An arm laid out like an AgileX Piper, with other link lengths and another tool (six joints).
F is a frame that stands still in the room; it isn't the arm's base.
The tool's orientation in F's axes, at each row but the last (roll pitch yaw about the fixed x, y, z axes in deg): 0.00, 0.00, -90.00; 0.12, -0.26, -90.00; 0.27, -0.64, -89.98; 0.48, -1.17, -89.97; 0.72, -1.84, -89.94; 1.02, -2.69, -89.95; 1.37, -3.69, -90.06; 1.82, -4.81, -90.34; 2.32, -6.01, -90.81; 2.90, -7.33, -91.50; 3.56, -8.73, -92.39; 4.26, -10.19, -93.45
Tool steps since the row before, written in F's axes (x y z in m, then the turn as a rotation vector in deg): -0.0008, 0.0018, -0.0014, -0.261, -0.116, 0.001; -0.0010, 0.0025, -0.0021, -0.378, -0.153, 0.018; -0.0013, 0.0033, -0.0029, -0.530, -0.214, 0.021; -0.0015, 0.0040, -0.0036, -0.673, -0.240, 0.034; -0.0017, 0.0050, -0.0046, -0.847, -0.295, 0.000; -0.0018, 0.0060, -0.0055, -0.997, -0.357, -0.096; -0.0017, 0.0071, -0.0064, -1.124, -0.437, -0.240; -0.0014, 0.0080, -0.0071, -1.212, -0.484, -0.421; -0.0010, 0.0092, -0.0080, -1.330, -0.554, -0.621; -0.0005, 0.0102, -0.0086, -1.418, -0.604, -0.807; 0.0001, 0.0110, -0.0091, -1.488, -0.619, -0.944; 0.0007, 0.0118, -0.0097, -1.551, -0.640, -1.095
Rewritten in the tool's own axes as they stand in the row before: -0.0018, -0.0008, -0.0014, 0.116, -0.261, 0.001; -0.0025, -0.0010, -0.0021, 0.153, -0.378, 0.018; -0.0033, -0.0013, -0.0029, 0.214, -0.530, 0.021; -0.0041, -0.0015, -0.0035, 0.240, -0.673, 0.035; -0.0051, -0.0018, -0.0044, 0.294, -0.847, 0.001; -0.0063, -0.0019, -0.0052, 0.351, -0.999, -0.095; -0.0075, -0.0018, -0.0059, 0.422, -1.130, -0.241; -0.0086, -0.0017, -0.0064, 0.454, -1.223, -0.422; -0.0100, -0.0014, -0.0069, 0.505, -1.348, -0.623; -0.0112, -0.0011, -0.0072, 0.533, -1.445, -0.810; -0.0122, -0.0008, -0.0073, 0.529, -1.522, -0.944; -0.0134, -0.0006, -0.0074, 0.527, -1.595, -1.092
